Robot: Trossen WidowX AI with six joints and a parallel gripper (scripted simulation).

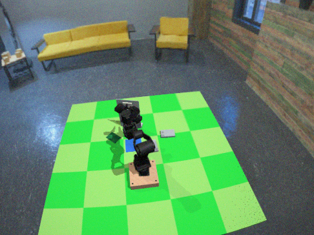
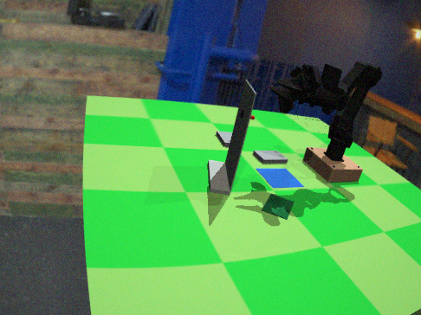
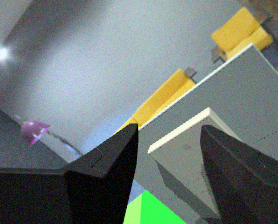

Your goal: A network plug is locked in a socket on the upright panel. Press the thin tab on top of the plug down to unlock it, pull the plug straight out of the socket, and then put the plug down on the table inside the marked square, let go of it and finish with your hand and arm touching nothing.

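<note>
Now: the network plug 6 cm ahead of my gripper tip, 2 cm to the left of it and 9 cm below it. The rest, counted from my gripper tip: blue square 11 cm behind, 28 cm below; then grey panel 8 cm ahead, 2 cm to the left, 16 cm below.
</note>
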